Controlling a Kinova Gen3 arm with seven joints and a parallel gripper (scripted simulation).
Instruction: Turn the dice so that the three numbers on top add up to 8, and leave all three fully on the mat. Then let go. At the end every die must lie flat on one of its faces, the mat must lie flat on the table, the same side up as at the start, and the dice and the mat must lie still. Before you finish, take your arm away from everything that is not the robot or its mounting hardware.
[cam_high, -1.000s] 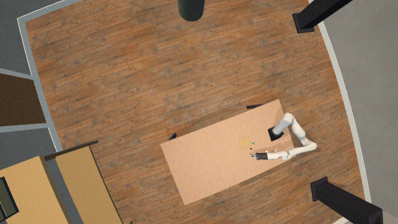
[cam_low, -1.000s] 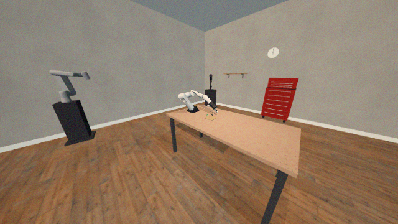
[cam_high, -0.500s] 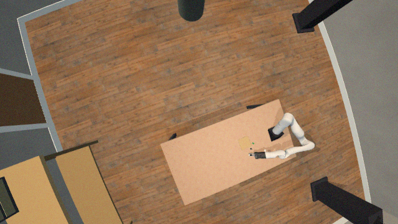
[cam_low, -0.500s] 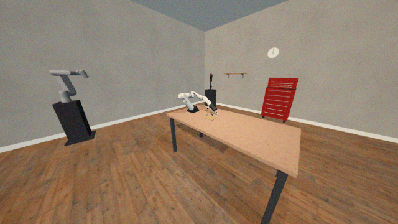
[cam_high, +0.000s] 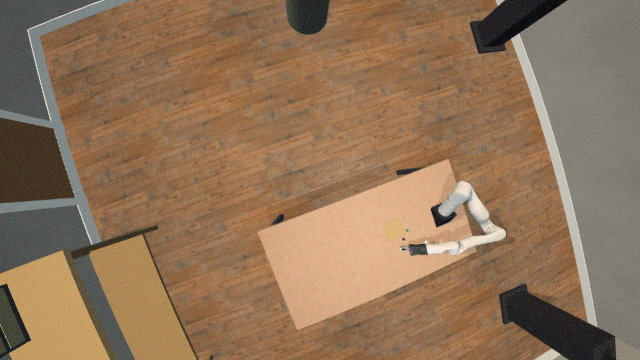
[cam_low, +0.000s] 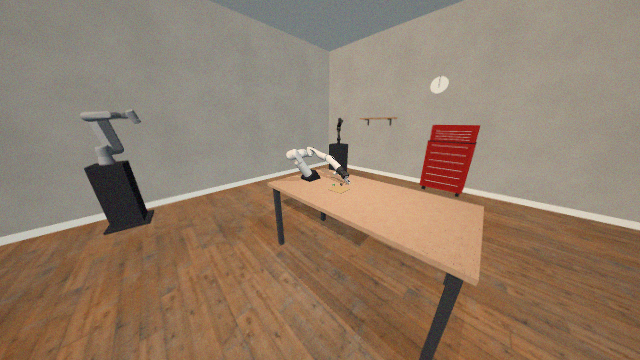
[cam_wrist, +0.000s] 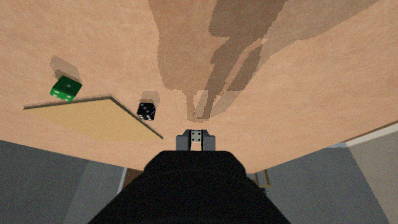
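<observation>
The white die lies 10 mm ahead of my hand and 10 mm below it. Round my hand: black die 30 mm behind, 60 mm to the right, 20 mm below; then green die 80 mm behind, 120 mm to the right, 20 mm below; then tan mat 30 mm ahead, 150 mm to the right, 30 mm below.
</observation>
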